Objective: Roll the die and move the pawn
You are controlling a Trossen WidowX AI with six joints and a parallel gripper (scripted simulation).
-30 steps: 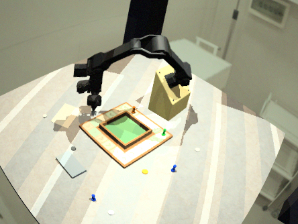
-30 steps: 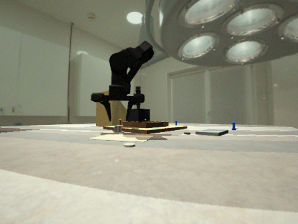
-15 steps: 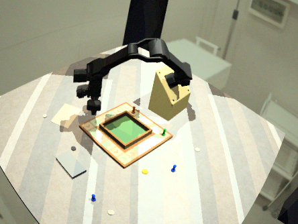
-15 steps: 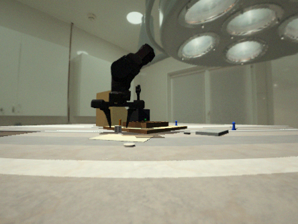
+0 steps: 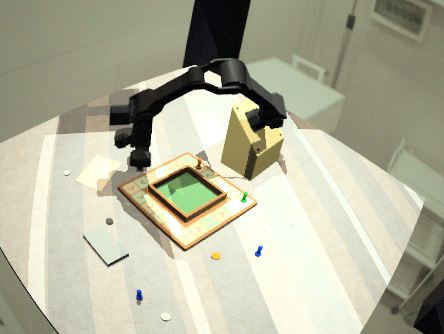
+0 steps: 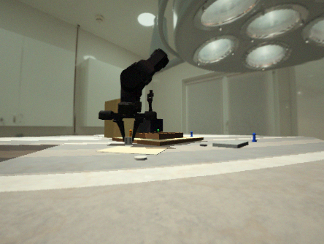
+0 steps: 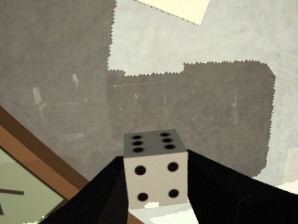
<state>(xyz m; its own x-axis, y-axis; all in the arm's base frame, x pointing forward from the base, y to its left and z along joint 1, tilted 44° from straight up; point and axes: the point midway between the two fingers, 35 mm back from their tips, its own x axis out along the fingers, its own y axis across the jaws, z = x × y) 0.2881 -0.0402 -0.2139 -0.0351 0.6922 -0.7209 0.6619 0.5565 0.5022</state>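
Right now my gripper tip is 140 mm past the orange pawn, 120 mm to the right of it and 20 mm below it. Also, from my gripper tip: green pawn 130 mm behind, 300 mm to the left, 20 mm above; white die right at my gripper tip; green tray 20 mm behind, 180 mm to the left.
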